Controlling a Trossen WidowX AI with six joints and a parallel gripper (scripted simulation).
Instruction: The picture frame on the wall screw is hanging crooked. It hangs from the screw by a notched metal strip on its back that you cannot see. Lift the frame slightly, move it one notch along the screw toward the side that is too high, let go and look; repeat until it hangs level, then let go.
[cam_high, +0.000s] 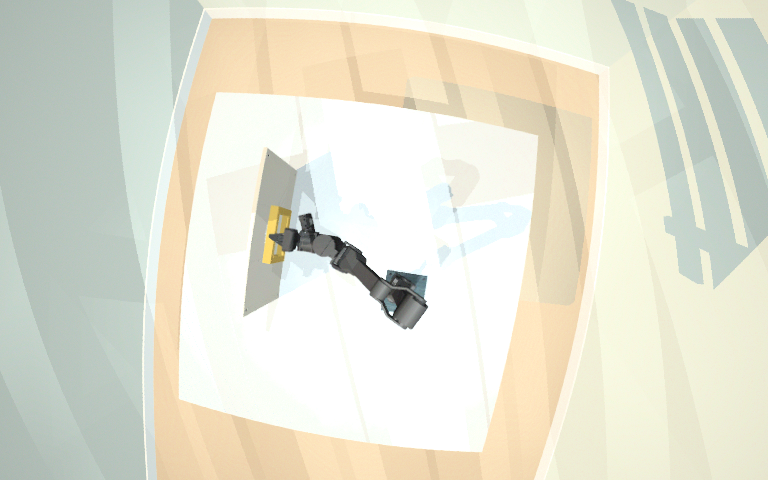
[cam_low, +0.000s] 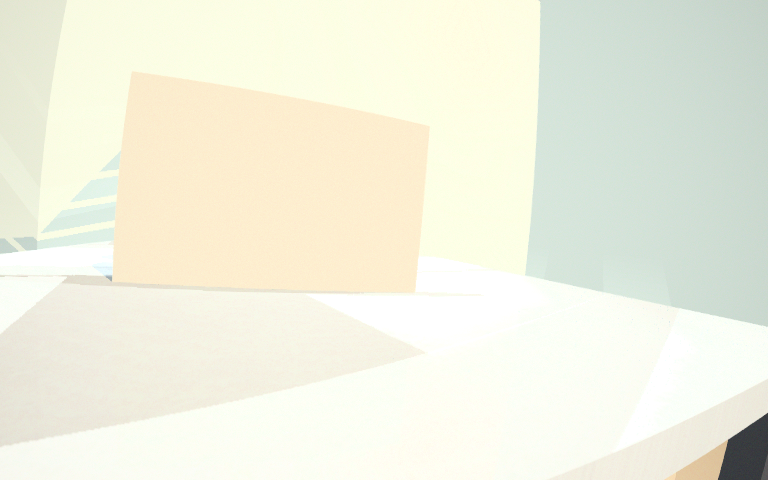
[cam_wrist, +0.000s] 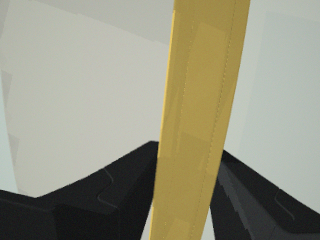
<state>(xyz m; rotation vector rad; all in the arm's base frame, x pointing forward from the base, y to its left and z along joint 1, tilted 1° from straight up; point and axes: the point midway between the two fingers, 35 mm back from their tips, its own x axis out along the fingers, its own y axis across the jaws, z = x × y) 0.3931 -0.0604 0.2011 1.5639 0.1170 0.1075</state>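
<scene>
The picture frame lies 5 cm below my gripper tip. The rest, counted from my gripper tip: grey wall panel: 2 cm ahead, 6 cm below.
</scene>
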